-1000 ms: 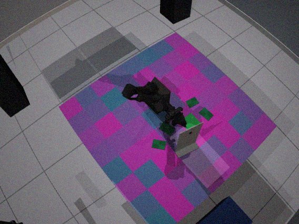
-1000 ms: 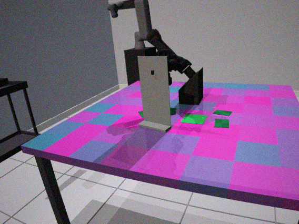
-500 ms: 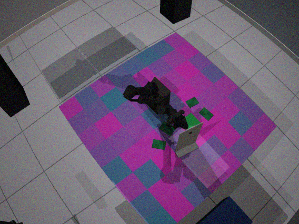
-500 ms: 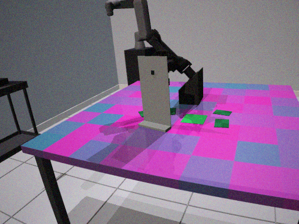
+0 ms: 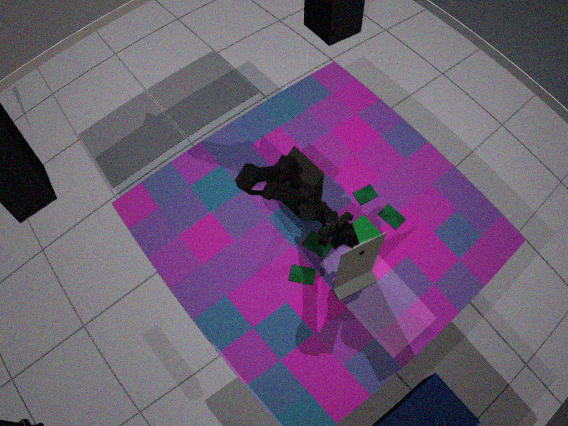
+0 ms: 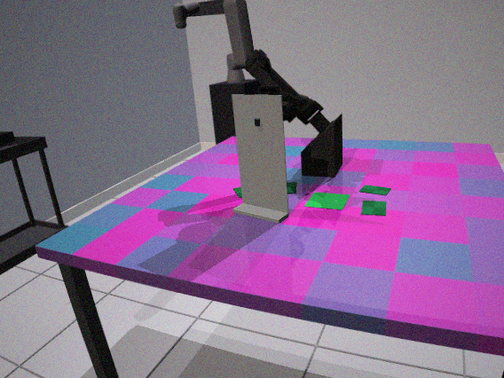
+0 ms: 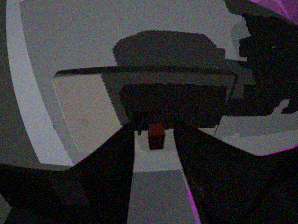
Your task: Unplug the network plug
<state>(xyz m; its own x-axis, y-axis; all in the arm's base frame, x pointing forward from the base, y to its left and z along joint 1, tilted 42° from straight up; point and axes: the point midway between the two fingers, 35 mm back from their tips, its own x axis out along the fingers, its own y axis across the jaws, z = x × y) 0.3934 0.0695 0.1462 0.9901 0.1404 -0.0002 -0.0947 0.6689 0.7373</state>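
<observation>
Right now the network plug is right at my gripper tip. Round my gripper tip: green marked square (11 cm behind, 15 cm to the left, 27 cm below); then grey panel (3 cm ahead, 11 cm below).
</observation>
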